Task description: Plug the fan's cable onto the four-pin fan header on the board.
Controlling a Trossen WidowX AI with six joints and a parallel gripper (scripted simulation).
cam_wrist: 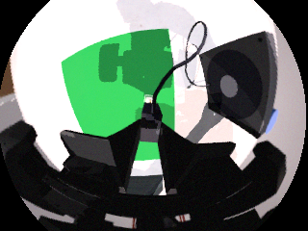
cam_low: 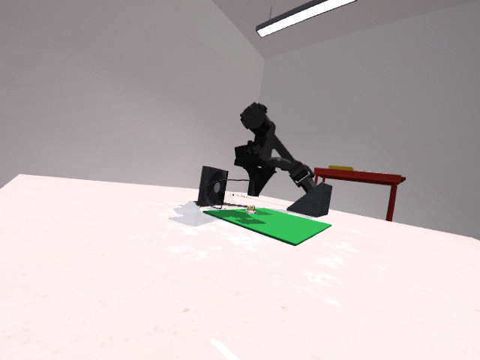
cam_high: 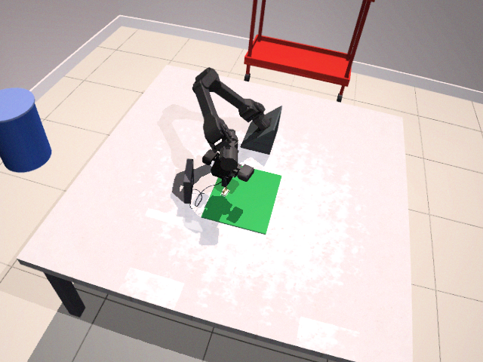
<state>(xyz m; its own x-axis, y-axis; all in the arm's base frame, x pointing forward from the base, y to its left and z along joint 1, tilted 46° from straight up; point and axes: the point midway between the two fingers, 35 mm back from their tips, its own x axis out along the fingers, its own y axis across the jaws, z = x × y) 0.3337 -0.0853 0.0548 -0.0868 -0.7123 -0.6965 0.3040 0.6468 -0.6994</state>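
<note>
Right now the four-pin header is 70 mm below my gripper tip and 10 mm ahead of it. From my gripper tip the other things lie so: black fan 130 mm to the right, 30 mm ahead, 10 mm below; then fan plug 10 mm ahead, 10 mm above; then green board 80 mm below, 70 mm to the left.
</note>
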